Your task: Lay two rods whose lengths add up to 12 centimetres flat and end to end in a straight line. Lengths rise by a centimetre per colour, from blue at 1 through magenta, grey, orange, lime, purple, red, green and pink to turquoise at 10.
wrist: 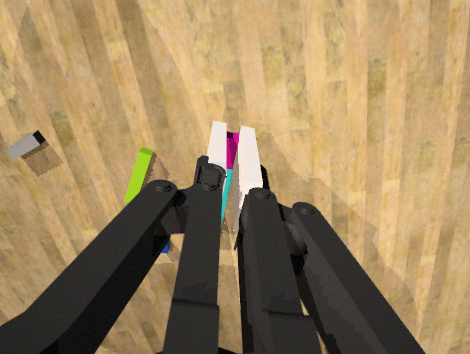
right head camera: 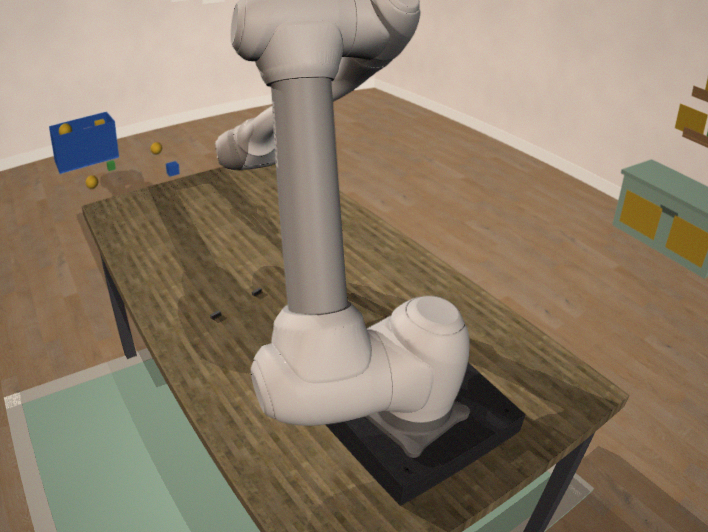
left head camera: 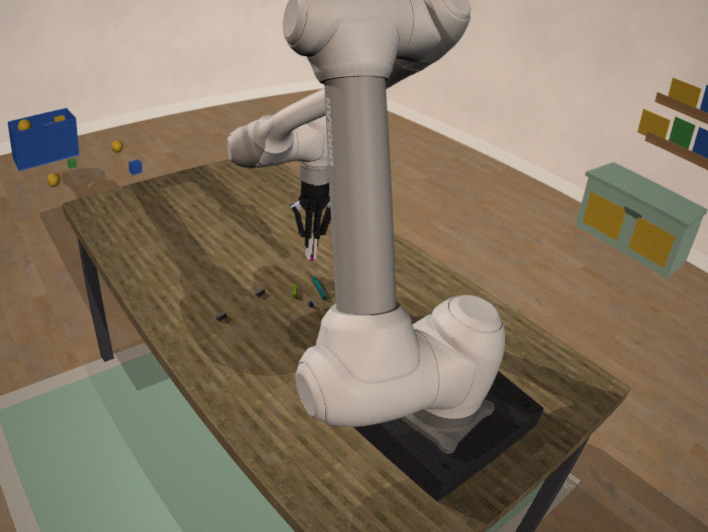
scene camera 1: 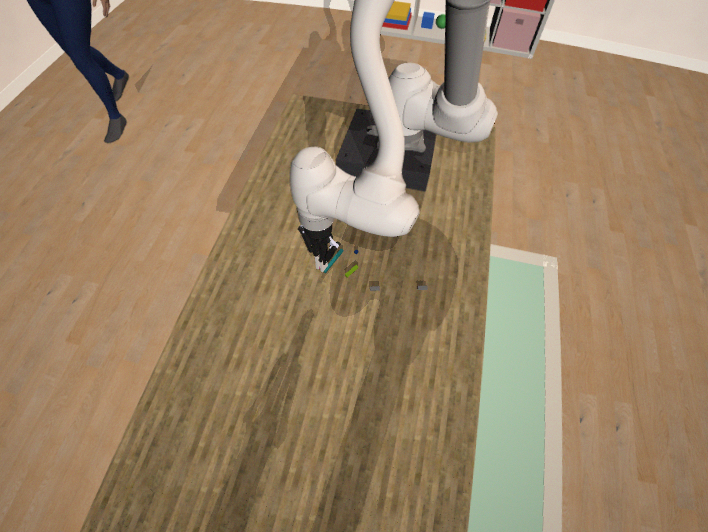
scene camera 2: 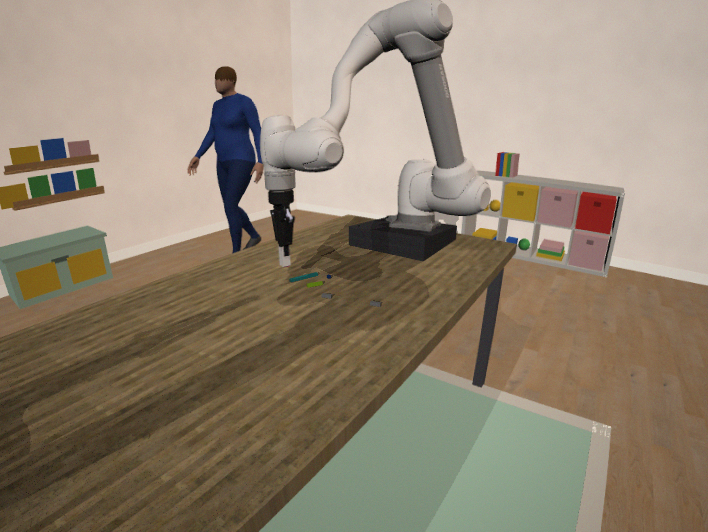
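Where they show: gripper, fingertip midpoint: (wrist: 229, 145) (left head camera: 310, 256) (scene camera 1: 322, 267) (scene camera 2: 285, 264); arm's base at its link origin: (right head camera: 411, 411) (left head camera: 439, 408) (scene camera 2: 415, 225).
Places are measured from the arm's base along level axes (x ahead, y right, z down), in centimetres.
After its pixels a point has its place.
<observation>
My gripper (left head camera: 310, 249) {x 60.3, y 23.0, z 0.7 cm} (scene camera 1: 321, 265) {x 60.3, y 23.0, z 0.7 cm} (scene camera 2: 284, 258) {x 60.3, y 23.0, z 0.7 cm} (wrist: 229, 145) {x 60.3, y 23.0, z 0.7 cm} points down, shut on a magenta rod (left head camera: 311, 258) {x 59.3, y 22.2, z 0.5 cm} (wrist: 232, 152) {x 60.0, y 23.1, z 0.2 cm}. It appears a little above the table, near one end of the turquoise rod. The turquoise rod (left head camera: 319, 288) {x 53.2, y 19.7, z 6.2 cm} (scene camera 1: 333, 260) {x 54.2, y 20.3, z 6.2 cm} (scene camera 2: 303, 277) {x 54.7, y 20.1, z 6.6 cm} (wrist: 227, 192) {x 53.9, y 20.8, z 6.2 cm} lies flat; the fingers partly hide it in the wrist view. In the wrist view the magenta rod appears roughly in line with it; the gap is hard to judge. A lime rod (left head camera: 294, 290) {x 57.0, y 13.8, z 6.2 cm} (scene camera 1: 351, 270) {x 57.5, y 14.2, z 6.2 cm} (scene camera 2: 315, 284) {x 57.7, y 13.7, z 6.6 cm} (wrist: 139, 175) {x 57.7, y 14.5, z 6.2 cm} lies beside the turquoise one. The right head camera does not show the fingers.
A small blue rod (left head camera: 310, 304) {x 49.9, y 12.8, z 6.5 cm} (scene camera 1: 356, 251) {x 50.2, y 13.2, z 6.2 cm} (scene camera 2: 329, 276) {x 50.2, y 12.9, z 6.5 cm} lies near the lime rod. Two short grey rods (left head camera: 260, 292) {x 62.5, y 6.3, z 6.4 cm} (left head camera: 222, 316) {x 61.1, y -8.3, z 6.6 cm} (scene camera 1: 374, 286) {x 62.6, y 6.7, z 6.2 cm} (scene camera 1: 421, 286) {x 61.4, y -7.9, z 6.1 cm} lie apart farther along the table (left head camera: 188, 228) {x 106.2, y 12.1, z 7.2 cm}. The arm stands on a black base (left head camera: 440, 480) {x -11.4, y -15.1, z 0.7 cm} (scene camera 2: 389, 241) {x 18.8, y 4.3, z 2.2 cm}.
</observation>
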